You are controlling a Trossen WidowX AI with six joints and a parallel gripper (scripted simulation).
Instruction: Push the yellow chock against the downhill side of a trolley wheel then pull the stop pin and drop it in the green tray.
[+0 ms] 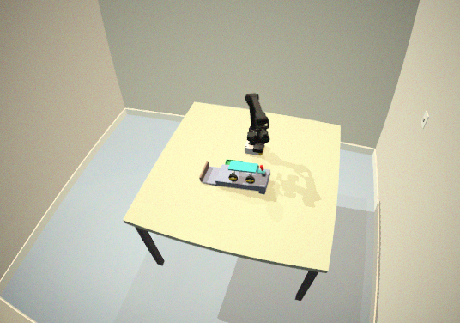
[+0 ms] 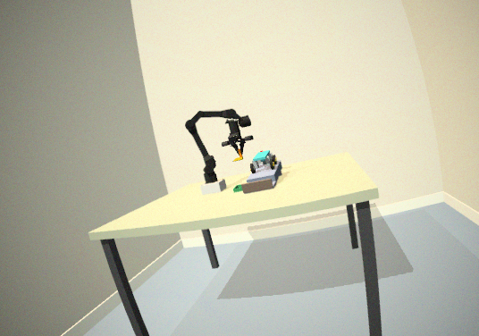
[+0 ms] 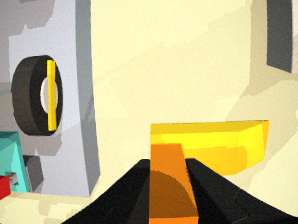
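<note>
Now: the red-headed stop pin 11 cm ahead of my gripper tip, 6 cm to the left of it and 4 cm below it. The rest, counted from my gripper tip: yellow chock (2 cm behind, 1 cm below); then grey ramp (15 cm ahead, 6 cm to the right, 13 cm below); then teal trolley (15 cm ahead, 5 cm to the right, 6 cm below).
</note>
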